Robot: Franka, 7 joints.
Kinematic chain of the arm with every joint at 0, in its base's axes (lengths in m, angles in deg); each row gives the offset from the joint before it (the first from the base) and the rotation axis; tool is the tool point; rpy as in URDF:
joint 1: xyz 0 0 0.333 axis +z
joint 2: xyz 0 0 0 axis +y
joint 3: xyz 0 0 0.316 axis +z
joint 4: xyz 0.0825 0 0 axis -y
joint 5: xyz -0.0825 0 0.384 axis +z
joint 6: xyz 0 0 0 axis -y
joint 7: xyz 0.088 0 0 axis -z
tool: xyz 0 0 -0.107 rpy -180 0 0
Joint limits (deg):
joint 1: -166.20..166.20
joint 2: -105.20..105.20
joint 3: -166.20..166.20
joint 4: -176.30..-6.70
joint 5: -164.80..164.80
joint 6: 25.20..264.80
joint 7: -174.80..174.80
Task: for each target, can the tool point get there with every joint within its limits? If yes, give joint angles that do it. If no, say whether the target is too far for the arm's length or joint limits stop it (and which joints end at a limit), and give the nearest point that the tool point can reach.
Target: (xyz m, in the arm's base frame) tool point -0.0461 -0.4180 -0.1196
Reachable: yes | joints -89.50 67.91 -6.48 -103.30 13.49 111.72 -88.28
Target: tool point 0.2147 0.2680 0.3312
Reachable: yes | joints -93.42 11.08 121.80 -163.50 -75.53 214.70 15.70
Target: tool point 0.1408 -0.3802 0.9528
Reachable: yes | joints 53.44 9.69 -118.67 -72.29 67.28 210.69 -5.64
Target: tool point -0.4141 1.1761 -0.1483
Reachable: no: too far | nearest point -0.2658 0.7549 0.0241 | short by 0.479 m
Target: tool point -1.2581 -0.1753 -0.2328
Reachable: no: too far | nearest point -0.7762 -0.1081 -0.0161 | short by 0.533 m
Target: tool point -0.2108 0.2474 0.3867
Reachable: yes | joints -125.47 42.08 -121.16 -140.48 36.78 58.98 -115.79
